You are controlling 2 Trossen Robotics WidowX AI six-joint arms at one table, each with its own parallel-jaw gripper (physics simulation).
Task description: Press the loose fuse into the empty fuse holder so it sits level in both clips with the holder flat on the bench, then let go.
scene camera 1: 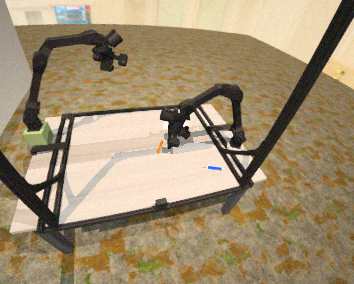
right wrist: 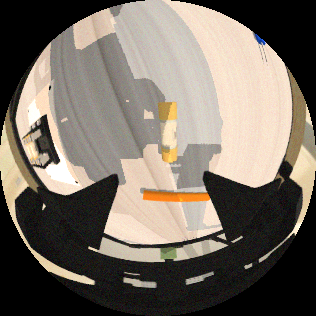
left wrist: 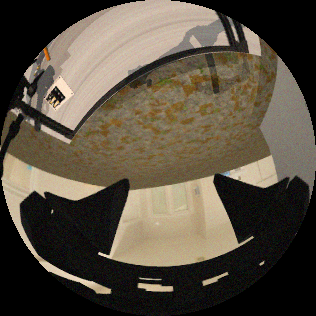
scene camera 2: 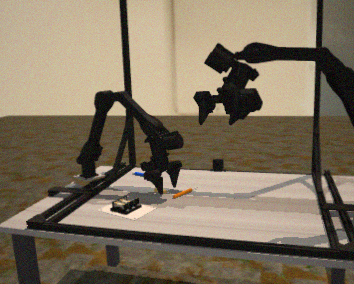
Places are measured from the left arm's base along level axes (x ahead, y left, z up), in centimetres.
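Where they show: left gripper, fingertip midpoint: (scene camera 1: pixel 115 63) (left wrist: pixel 172 181) (scene camera 2: pixel 214 124); right gripper, fingertip midpoint: (right wrist: pixel 160 177) (scene camera 2: pixel 168 191); left arm's base at its link origin: (scene camera 1: pixel 35 127) (right wrist: pixel 168 258); right arm's base at its link origin: (scene camera 1: pixel 235 144) (scene camera 2: pixel 89 175).
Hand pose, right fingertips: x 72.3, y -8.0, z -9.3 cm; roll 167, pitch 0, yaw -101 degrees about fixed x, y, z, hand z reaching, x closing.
Each offset is from my right fingertips to the centre of the thing. "*": to the spot under its first point.
The loose fuse {dy -1.4, dx +4.0, dz -0.9 cm} (right wrist: pixel 169 132), cream with yellow end caps, lies on the table; in scene camera 2 a small part of the fuse (scene camera 2: pixel 160 190) shows behind the right fingers. My right gripper (scene camera 1: pixel 180 140) (scene camera 2: pixel 168 189) (right wrist: pixel 160 177) is open, pointing down low over the table close to the fuse, with nothing held. The black fuse holder {dy +17.8, dx +8.2, dz +0.2 cm} (scene camera 2: pixel 126 205) (left wrist: pixel 55 95) (right wrist: pixel 44 145), with pale parts in it, sits on a white plate {* dy +20.2, dx +1.2, dz -1.4 cm} (scene camera 2: pixel 142 213) (left wrist: pixel 64 85) apart from the fuse. My left gripper (scene camera 1: pixel 115 66) (scene camera 2: pixel 217 123) (left wrist: pixel 172 181) is open and empty, high above the table.
An orange pen-like tool {dy -3.5, dx -6.1, dz -0.9 cm} (scene camera 1: pixel 160 146) (scene camera 2: pixel 182 193) (left wrist: pixel 47 53) (right wrist: pixel 175 195) lies near the fuse. A blue tool {dy -19.5, dx +20.1, dz -0.9 cm} (scene camera 1: pixel 214 168) (scene camera 2: pixel 139 174) (right wrist: pixel 260 38) lies farther off. A black frame edges the table, with a small black block {* dy -38.1, dx -10.3, dz +3.8 cm} (scene camera 1: pixel 160 202) (scene camera 2: pixel 218 164) on it. A green block (scene camera 1: pixel 38 136) is under the left arm's base.
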